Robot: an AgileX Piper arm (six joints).
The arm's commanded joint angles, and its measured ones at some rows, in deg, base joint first. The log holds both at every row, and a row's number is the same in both.
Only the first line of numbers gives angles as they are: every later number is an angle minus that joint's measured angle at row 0.
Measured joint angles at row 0:
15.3 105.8 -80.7 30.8 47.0 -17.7
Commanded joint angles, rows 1 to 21:
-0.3 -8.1 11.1 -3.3 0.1 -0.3
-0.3 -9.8 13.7 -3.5 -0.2 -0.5
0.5 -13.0 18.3 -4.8 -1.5 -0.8
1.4 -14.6 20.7 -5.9 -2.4 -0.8
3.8 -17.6 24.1 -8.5 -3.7 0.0
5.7 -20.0 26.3 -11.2 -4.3 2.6
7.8 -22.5 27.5 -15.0 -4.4 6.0
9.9 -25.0 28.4 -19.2 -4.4 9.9
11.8 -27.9 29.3 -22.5 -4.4 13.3
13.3 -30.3 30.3 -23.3 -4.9 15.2
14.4 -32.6 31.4 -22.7 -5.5 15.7
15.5 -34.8 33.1 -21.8 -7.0 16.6
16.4 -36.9 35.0 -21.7 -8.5 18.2
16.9 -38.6 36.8 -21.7 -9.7 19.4
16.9 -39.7 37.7 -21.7 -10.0 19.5
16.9 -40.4 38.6 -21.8 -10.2 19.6
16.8 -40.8 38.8 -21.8 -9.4 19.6
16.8 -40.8 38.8 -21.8 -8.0 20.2
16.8 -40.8 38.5 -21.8 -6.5 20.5
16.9 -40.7 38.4 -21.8 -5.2 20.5
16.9 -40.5 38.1 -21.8 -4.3 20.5
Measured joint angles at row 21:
16.7 -40.2 38.3 -21.3 -7.6 19.7
